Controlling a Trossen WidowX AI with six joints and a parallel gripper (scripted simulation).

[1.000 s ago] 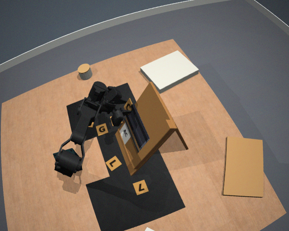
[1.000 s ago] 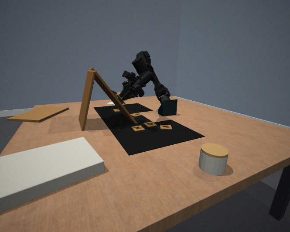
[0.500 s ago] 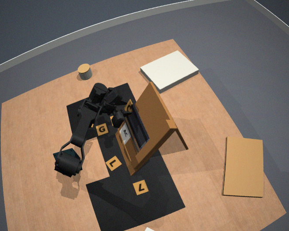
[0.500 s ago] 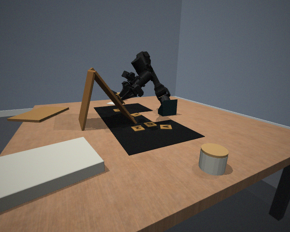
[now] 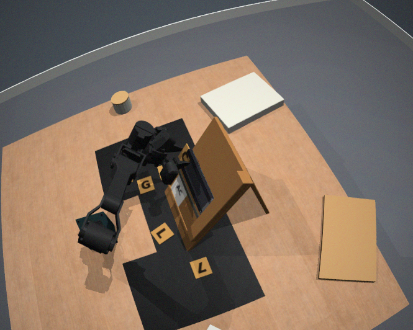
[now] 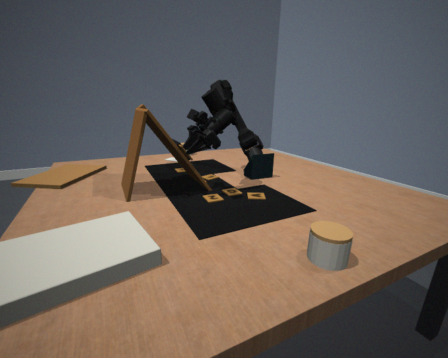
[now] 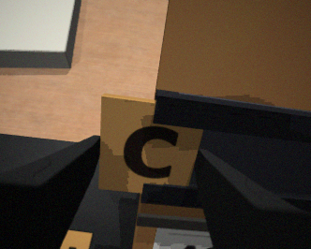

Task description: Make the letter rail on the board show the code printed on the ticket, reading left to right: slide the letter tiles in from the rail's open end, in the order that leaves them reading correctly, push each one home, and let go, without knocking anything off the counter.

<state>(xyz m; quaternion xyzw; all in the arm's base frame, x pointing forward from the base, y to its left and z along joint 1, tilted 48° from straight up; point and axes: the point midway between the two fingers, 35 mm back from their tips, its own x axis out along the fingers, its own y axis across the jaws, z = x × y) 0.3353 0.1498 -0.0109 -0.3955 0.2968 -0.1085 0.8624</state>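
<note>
Now: gripper tip 8 cm above the white ticket, 6 cm to the left of it and 5 cm past it. Also, from my gripper tip: flat tan panel 42 cm ahead, 41 cm to the right, 15 cm below; black mat 16 cm behind, 15 cm below, 10 cm to the right; tile 15 cm below, 8 cm behind, 7 cm to the left.
</note>
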